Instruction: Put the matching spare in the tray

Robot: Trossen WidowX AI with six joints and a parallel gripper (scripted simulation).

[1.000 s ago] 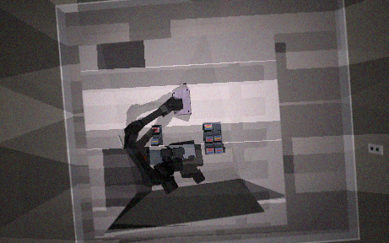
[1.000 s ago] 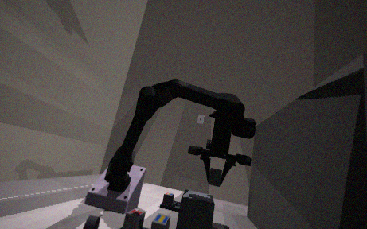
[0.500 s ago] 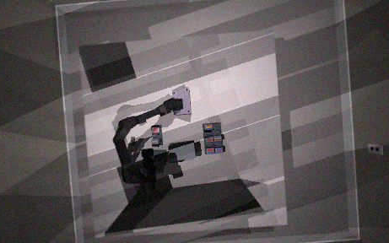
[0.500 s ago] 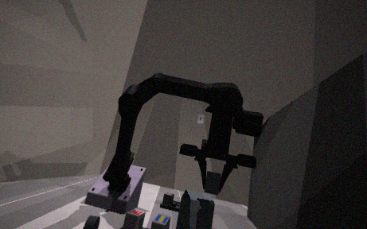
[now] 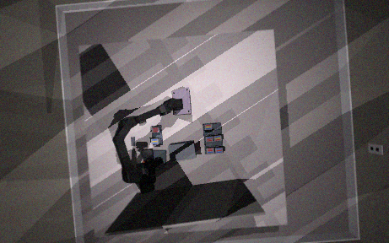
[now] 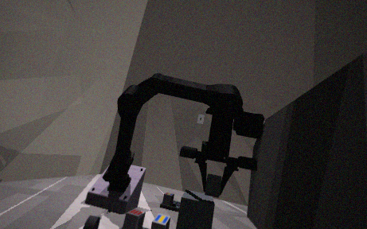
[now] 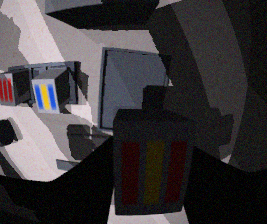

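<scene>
The flat grey tray lies 14 cm below my gripper tip. From my gripper tip the other things lie so: grey mounted unit: 4 cm behind, 19 cm to the left, 9 cm below.
</scene>
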